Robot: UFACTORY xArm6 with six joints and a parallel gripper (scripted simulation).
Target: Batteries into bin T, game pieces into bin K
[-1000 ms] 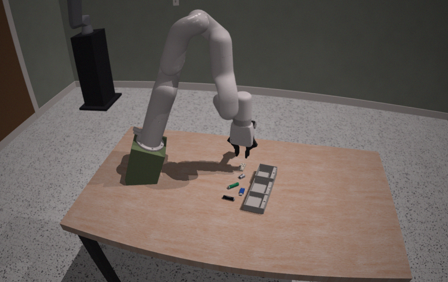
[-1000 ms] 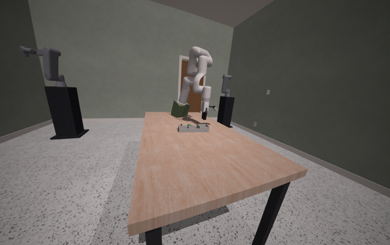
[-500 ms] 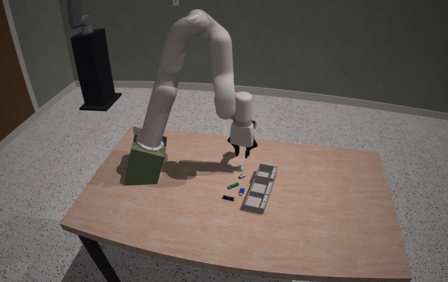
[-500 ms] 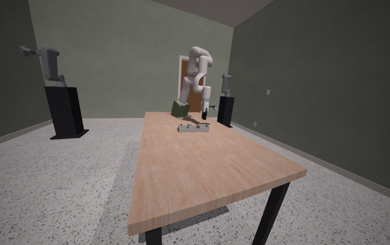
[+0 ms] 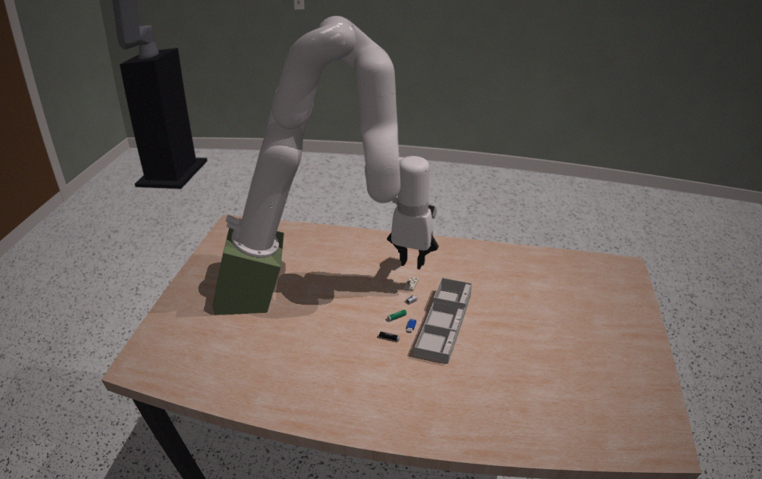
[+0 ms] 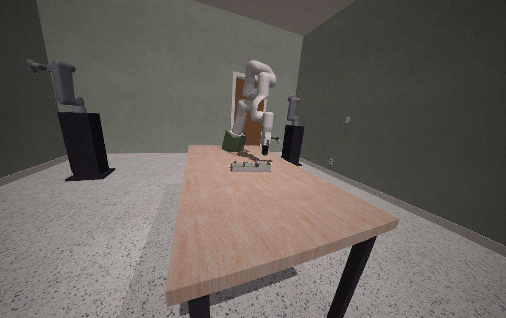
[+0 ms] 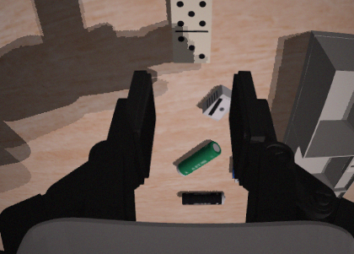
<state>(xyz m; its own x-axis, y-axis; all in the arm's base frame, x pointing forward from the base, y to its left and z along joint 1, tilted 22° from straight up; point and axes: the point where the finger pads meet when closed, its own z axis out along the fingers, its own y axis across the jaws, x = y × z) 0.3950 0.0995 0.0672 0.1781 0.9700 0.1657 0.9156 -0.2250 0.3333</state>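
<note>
The white domino is 8 cm below my hand. Round my hand: green battery (13 cm to the right, 8 cm below, 2 cm behind); then grey object (8 cm below, 7 cm to the right, 1 cm ahead); then blue item (17 cm to the right, 8 cm below, 2 cm ahead).
</note>
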